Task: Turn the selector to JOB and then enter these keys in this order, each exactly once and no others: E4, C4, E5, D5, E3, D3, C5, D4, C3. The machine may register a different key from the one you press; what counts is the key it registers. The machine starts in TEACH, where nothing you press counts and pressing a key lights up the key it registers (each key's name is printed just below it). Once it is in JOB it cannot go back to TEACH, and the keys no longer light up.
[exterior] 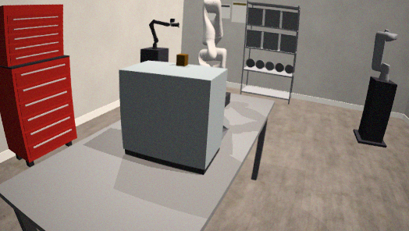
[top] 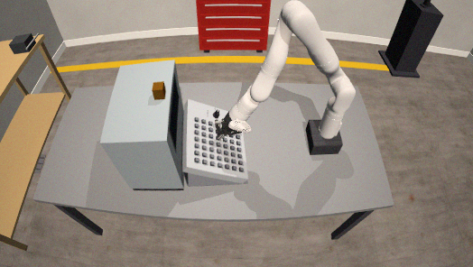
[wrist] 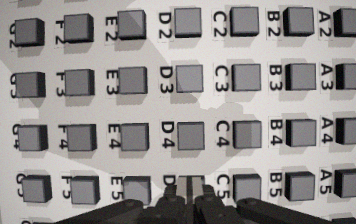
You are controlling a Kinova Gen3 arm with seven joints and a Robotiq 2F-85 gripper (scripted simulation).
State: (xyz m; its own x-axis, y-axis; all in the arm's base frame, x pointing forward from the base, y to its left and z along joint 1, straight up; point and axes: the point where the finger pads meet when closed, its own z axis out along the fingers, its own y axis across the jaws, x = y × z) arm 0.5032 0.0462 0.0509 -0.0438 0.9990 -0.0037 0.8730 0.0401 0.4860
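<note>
My gripper is now 40 mm to the right of the key C4 and 40 mm short of it. From my hand the other things lie so: keypad: 60 mm below, 40 mm ahead, 10 mm to the right; key D4: 30 mm to the left, 20 mm below, 10 mm ahead; key: 70 mm to the left, 40 mm ahead.
</note>
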